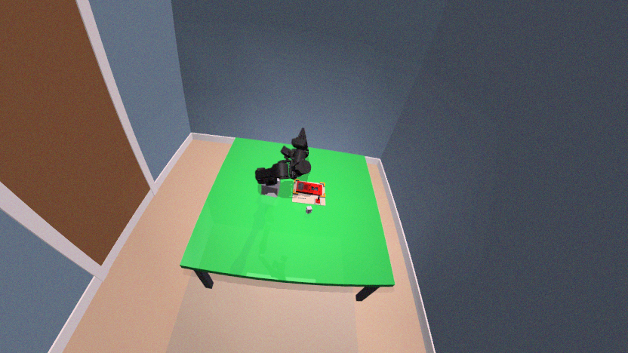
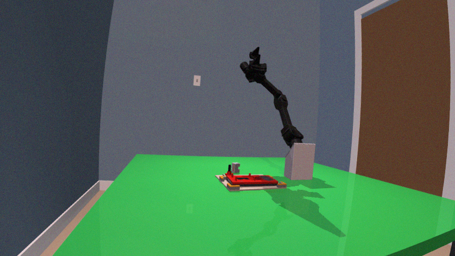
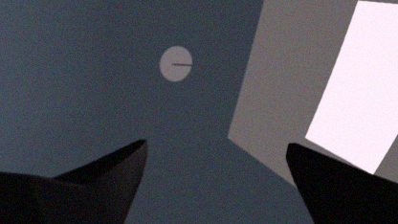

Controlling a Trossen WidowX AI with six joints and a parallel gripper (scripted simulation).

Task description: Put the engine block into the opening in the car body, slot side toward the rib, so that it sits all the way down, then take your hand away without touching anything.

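My gripper tip is 12 cm short of the engine block, 9 cm to the right of it and 67 cm above it.
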